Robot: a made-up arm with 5 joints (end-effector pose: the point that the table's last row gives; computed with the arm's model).
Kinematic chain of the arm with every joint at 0, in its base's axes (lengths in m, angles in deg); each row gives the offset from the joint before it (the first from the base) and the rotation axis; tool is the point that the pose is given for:
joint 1: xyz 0 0 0.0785 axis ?
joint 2: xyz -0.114 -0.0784 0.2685 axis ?
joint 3: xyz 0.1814 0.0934 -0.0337 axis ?
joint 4: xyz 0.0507 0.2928 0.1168 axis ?
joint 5: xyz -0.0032 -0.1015 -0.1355 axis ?
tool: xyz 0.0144 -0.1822 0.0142
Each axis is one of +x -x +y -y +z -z.
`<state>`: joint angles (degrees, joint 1 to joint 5).
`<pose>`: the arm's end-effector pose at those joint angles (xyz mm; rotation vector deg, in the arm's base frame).
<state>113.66 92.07 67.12 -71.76 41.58</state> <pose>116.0 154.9 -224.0 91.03 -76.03 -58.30</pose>
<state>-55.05 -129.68 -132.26 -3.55 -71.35</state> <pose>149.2 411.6 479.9 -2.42 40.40 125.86</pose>
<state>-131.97 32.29 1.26 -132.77 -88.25</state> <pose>38.7 -137.3 -287.1 51.89 89.53 113.45</pose>
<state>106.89 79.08 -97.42 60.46 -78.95</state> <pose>207.9 163.5 -109.2 12.25 15.53 92.60</pose>
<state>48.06 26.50 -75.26 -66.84 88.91</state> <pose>-140.5 65.7 290.7 45.67 23.69 -83.92</pose>
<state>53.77 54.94 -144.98 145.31 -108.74</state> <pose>105.3 150.0 -23.9 55.28 -7.84 49.10</pose>
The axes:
joint 1: +x
joint 2: -x
joint 3: -y
joint 4: +z
joint 5: +x

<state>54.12 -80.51 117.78 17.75 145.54</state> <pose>162.7 -615.6 426.7 -65.01 126.49 -24.22</pose>
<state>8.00 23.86 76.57 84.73 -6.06</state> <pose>130.2 322.3 513.2 -72.39 -57.19 78.78</pose>
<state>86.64 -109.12 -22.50 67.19 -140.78</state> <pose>109.6 -661.2 -136.7 60.95 -34.73 -64.23</pose>
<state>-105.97 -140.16 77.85 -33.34 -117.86</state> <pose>-53.1 562.5 334.4 -46.75 9.18 -82.21</pose>
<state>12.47 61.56 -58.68 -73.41 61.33</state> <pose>-151.6 70.6 80.7 -27.38 -25.74 -78.33</pose>
